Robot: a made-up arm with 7 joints. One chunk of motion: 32 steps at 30 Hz.
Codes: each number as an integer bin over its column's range. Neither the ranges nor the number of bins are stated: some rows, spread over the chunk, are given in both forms.
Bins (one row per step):
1: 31 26 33 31 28 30 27
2: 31 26 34 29 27 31 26
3: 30 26 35 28 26 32 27
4: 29 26 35 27 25 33 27
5: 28 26 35 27 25 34 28
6: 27 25 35 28 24 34 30
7: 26 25 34 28 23 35 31
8: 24 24 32 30 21 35 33
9: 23 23 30 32 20 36 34
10: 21 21 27 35 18 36 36
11: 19 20 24 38 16 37 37
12: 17 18 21 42 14 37 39
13: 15 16 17 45 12 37 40
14: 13 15 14 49 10 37 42
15: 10 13 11 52 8 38 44
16: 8 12 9 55 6 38 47
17: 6 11 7 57 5 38 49
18: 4 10 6 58 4 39 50
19: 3 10 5 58 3 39 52
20: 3 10 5 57 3 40 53
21: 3 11 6 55 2 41 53
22: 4 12 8 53 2 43 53
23: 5 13 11 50 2 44 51
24: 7 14 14 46 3 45 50
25: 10 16 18 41 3 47 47
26: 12 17 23 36 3 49 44
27: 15 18 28 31 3 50 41
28: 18 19 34 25 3 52 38
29: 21 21 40 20 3 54 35
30: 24 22 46 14 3 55 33
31: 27 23 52 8 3 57 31
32: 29 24 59 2 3 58 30
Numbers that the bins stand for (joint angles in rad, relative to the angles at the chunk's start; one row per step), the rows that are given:
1: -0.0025 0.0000 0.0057 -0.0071 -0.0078 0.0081 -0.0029
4: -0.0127 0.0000 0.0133 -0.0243 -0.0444 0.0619 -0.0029
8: -0.0381 -0.0200 0.0019 -0.0114 -0.0933 0.0978 0.0076
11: -0.0635 -0.0600 -0.0286 0.0229 -0.1544 0.1337 0.0146
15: -0.1092 -0.1300 -0.0781 0.0829 -0.2522 0.1516 0.0268
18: -0.1397 -0.1600 -0.0971 0.1086 -0.3011 0.1695 0.0373
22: -0.1397 -0.1400 -0.0895 0.0871 -0.3256 0.2413 0.0425
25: -0.1092 -0.1000 -0.0514 0.0357 -0.3133 0.3130 0.0321
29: -0.0533 -0.0500 0.0324 -0.0543 -0.3133 0.4386 0.0111
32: -0.0127 -0.0200 0.1048 -0.1314 -0.3133 0.5103 0.0024
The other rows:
2: -0.0025 0.0000 0.0095 -0.0157 -0.0200 0.0260 -0.0046
3: -0.0076 0.0000 0.0133 -0.0200 -0.0322 0.0440 -0.0029
5: -0.0178 0.0000 0.0133 -0.0243 -0.0444 0.0798 -0.0011
6: -0.0229 -0.0100 0.0133 -0.0200 -0.0567 0.0798 0.0024
7: -0.0279 -0.0100 0.0095 -0.0200 -0.0689 0.0978 0.0041
9: -0.0432 -0.0300 -0.0057 -0.0029 -0.1056 0.1157 0.0094
10: -0.0533 -0.0500 -0.0171 0.0100 -0.1300 0.1157 0.0129
12: -0.0737 -0.0800 -0.0400 0.0400 -0.1789 0.1337 0.0181
13: -0.0838 -0.1000 -0.0552 0.0529 -0.2033 0.1337 0.0198
14: -0.0940 -0.1100 -0.0667 0.0700 -0.2278 0.1337 0.0233
16: -0.1194 -0.1400 -0.0857 0.0957 -0.2767 0.1516 0.0321
17: -0.1295 -0.1500 -0.0933 0.1043 -0.2889 0.1516 0.0356
19: -0.1448 -0.1600 -0.1010 0.1086 -0.3133 0.1695 0.0408
20: -0.1448 -0.1600 -0.1010 0.1043 -0.3133 0.1875 0.0425
21: -0.1448 -0.1500 -0.0971 0.0957 -0.3256 0.2054 0.0425
23: -0.1346 -0.1300 -0.0781 0.0743 -0.3256 0.2592 0.0390
24: -0.1244 -0.1200 -0.0667 0.0571 -0.3133 0.2771 0.0373
26: -0.0990 -0.0900 -0.0324 0.0143 -0.3133 0.3489 0.0268
27: -0.0838 -0.0800 -0.0133 -0.0071 -0.3133 0.3668 0.0216
28: -0.0686 -0.0700 0.0095 -0.0329 -0.3133 0.4027 0.0163
30: -0.0381 -0.0400 0.0552 -0.0800 -0.3133 0.4565 0.0076
31: -0.0229 -0.0300 0.0781 -0.1057 -0.3133 0.4924 0.0041

